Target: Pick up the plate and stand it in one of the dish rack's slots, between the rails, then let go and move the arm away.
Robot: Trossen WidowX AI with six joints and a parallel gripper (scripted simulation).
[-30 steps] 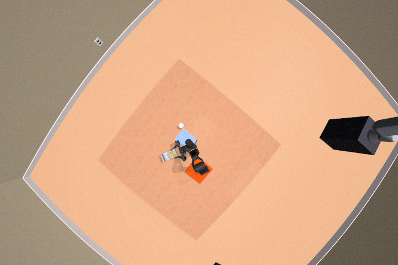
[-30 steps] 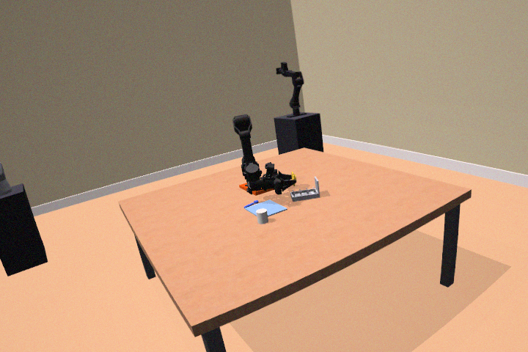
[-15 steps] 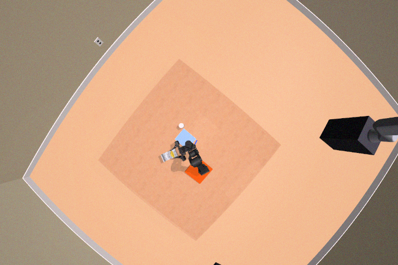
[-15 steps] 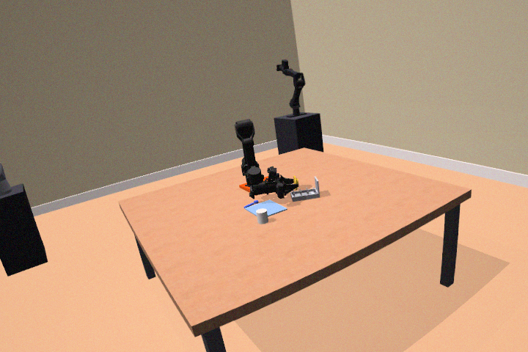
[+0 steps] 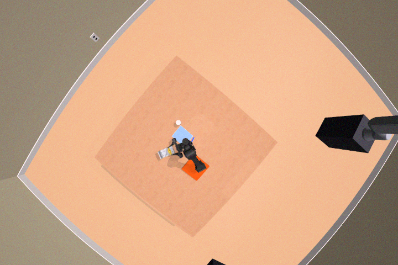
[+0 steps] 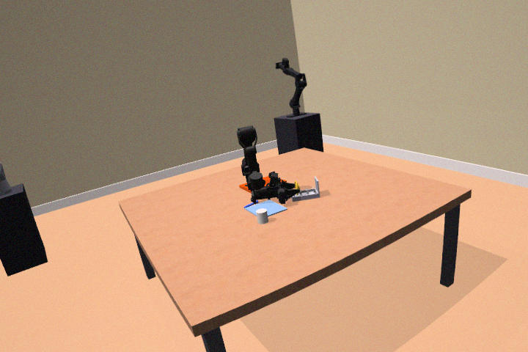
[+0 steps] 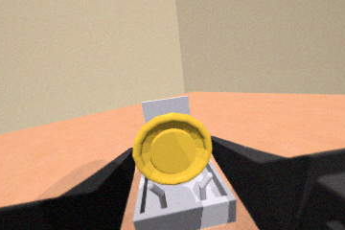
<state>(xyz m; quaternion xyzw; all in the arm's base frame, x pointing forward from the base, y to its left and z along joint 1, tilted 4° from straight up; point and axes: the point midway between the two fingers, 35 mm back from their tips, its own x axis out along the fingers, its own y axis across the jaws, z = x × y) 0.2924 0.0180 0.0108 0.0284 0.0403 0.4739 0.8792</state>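
My gripper tip is now 10 mm to the left of the yellow plate. Also, from my gripper tip: grey dish rack 30 mm below, 20 mm to the left, 20 mm ahead; then white cup 260 mm to the right, 70 mm ahead, 20 mm below; then light blue mat 180 mm to the right, 50 mm below, 20 mm behind.
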